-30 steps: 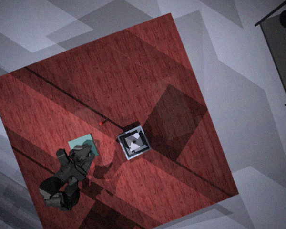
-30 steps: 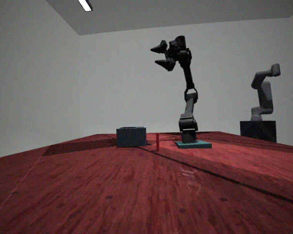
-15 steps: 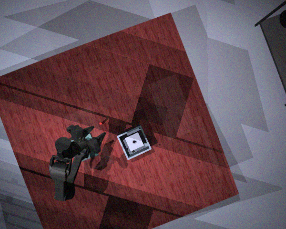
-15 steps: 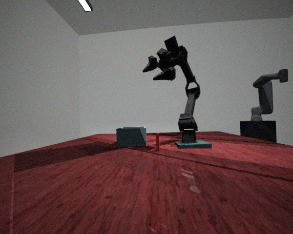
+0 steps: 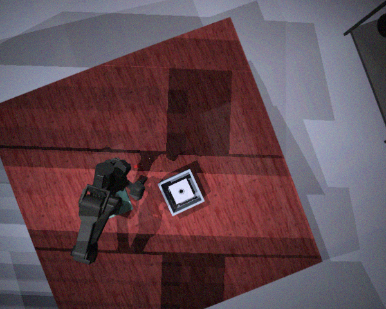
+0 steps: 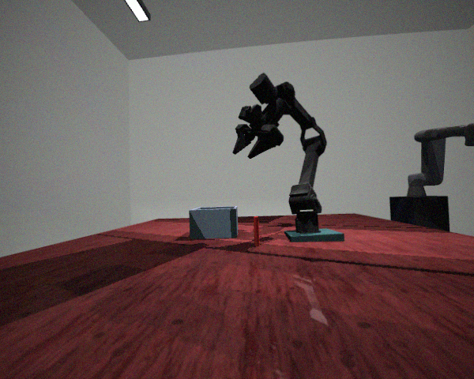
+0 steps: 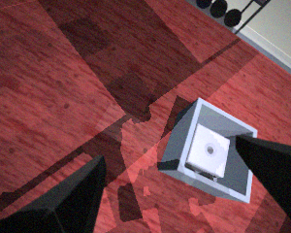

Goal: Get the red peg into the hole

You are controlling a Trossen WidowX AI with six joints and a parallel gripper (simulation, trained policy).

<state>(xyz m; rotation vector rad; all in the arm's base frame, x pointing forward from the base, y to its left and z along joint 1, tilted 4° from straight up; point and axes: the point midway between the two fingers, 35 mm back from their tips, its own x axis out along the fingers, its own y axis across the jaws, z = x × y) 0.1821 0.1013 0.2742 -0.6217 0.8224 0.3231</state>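
Now: gripper tip 22 cm above the red peg, 4 cm past it and 3 cm to the right of it. Round my gripper tip: grey box (23 cm below, 16 cm to the right, 11 cm ahead); then plate (22 cm below, 16 cm to the right, 11 cm ahead).
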